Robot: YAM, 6 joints.
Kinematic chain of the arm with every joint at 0, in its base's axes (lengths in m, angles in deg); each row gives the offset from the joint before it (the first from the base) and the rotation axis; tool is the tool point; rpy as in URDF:
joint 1: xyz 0 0 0.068 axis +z
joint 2: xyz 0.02 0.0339 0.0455 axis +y
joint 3: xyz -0.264 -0.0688 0 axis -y
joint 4: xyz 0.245 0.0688 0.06 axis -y
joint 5: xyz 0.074 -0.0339 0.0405 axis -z
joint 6: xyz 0.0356 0 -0.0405 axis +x
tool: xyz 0 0 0 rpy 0 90 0
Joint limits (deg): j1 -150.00..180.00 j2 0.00..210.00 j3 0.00..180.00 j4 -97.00..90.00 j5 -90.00..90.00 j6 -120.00..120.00
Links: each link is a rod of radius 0.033 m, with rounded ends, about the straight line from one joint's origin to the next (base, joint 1, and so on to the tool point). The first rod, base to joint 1, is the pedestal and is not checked.
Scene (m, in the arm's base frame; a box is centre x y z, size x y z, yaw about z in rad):
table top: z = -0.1
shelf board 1: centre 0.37 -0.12 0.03 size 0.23 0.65 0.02 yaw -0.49
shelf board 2: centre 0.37 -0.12 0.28 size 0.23 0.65 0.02 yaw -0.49
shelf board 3: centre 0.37 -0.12 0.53 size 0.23 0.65 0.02 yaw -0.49
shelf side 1: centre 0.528 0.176 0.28 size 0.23 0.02 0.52 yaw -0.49
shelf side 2: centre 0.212 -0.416 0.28 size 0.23 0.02 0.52 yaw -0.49
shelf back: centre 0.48 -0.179 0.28 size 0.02 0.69 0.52 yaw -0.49
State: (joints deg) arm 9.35 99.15 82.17 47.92 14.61 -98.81
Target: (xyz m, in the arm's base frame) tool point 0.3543 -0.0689 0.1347
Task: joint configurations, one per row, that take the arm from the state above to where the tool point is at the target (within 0.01 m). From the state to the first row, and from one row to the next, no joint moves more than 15 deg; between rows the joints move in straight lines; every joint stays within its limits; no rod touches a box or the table.
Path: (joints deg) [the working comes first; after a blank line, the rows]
Joints at the target: -9.32 106.52 44.02 39.45 17.39 -98.81
Straight joint move there: touches shelf board 2.

1: 21.50 85.13 68.85 48.67 13.84 -98.81
2: 33.66 71.11 55.53 49.42 13.08 -98.81
3: 26.82 71.36 43.91 47.54 14.35 -98.81
4: 19.97 71.60 32.29 45.66 15.62 -98.81
5: 13.13 71.84 20.67 43.78 16.89 -98.81
6: 6.29 72.08 9.05 41.90 18.17 -98.81
7: 1.09 83.56 20.71 41.08 17.91 -98.81
8: -4.11 95.04 32.37 40.27 17.65 -98.81
9: -9.32 106.52 44.02 39.45 17.39 -98.81

